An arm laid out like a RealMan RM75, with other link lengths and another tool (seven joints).
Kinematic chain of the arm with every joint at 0, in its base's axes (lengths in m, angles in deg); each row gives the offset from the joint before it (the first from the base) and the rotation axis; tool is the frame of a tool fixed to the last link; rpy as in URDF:
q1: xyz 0 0 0.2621 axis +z
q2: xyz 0 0 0 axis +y
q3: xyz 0 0 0.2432 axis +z
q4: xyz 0 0 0 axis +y
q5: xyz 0 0 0.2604 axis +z
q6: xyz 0 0 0 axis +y
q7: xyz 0 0 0.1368 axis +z
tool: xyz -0.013 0.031 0.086 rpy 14.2 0 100.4
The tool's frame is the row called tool.
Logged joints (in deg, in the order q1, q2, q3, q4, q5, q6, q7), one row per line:
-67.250 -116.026 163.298 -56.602 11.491 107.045 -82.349
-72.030 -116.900 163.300 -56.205 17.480 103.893 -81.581
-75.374 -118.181 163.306 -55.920 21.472 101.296 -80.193
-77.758 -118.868 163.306 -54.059 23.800 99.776 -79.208
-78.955 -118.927 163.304 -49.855 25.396 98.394 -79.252
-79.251 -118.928 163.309 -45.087 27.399 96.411 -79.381
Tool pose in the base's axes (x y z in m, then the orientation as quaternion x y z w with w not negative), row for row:
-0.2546 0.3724 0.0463 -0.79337 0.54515 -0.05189 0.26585
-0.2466 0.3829 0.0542 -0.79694 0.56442 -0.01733 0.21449
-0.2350 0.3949 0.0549 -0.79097 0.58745 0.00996 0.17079
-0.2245 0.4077 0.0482 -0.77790 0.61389 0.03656 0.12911
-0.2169 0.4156 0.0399 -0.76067 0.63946 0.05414 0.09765
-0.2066 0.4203 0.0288 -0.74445 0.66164 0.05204 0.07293
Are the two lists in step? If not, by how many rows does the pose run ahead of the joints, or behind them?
The pose runs 2 rows behind the joints: the pose in row i belongs to the joints in row i - 2.
